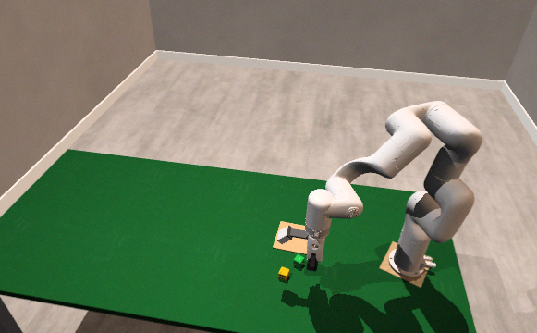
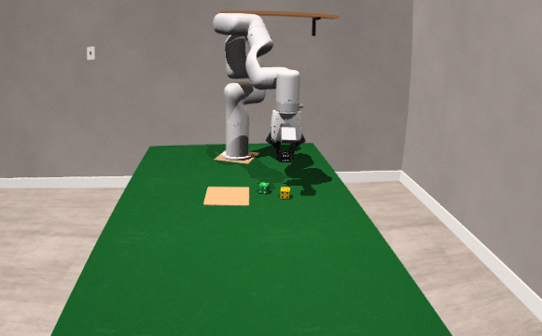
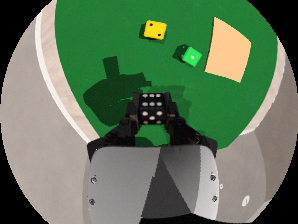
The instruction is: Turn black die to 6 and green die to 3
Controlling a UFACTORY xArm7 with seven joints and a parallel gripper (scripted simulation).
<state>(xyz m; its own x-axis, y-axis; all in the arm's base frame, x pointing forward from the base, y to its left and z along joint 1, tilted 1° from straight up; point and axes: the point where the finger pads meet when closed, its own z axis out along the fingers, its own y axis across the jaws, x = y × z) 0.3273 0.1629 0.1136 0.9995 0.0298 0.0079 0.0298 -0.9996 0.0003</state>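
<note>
The green die is 100 mm below my hand, 70 mm to the right of it and 50 mm ahead of it. Round my hand: tan mat 190 mm to the right, 110 mm below, 80 mm ahead; then yellow die 100 mm below, 90 mm ahead, 10 mm to the right; then black die 10 mm below.
</note>
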